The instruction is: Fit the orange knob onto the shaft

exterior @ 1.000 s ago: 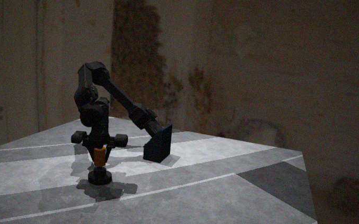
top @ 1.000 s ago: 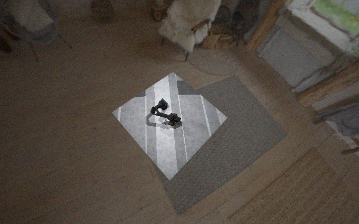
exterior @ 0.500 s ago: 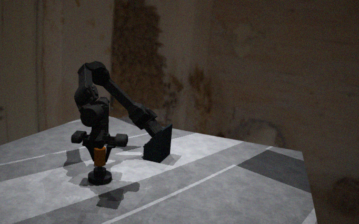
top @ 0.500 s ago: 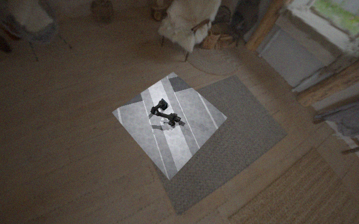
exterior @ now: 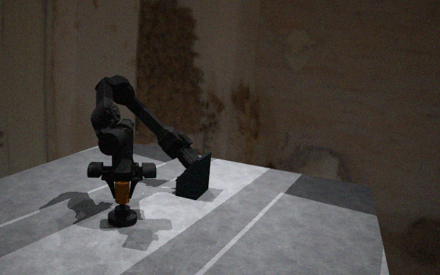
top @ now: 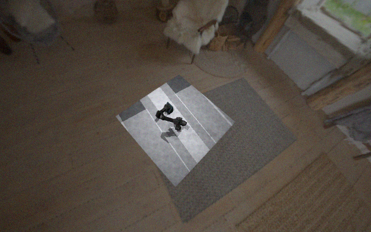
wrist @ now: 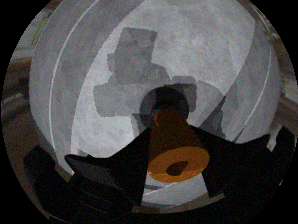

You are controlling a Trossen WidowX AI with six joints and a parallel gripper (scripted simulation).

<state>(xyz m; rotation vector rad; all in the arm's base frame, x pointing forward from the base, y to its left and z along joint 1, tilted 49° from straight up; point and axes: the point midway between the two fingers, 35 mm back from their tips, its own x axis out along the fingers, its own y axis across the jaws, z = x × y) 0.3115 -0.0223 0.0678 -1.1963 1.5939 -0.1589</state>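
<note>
My gripper tip is 2 cm below the orange knob. Round my gripper tip: dark round pedestal: 4 cm below.
</note>
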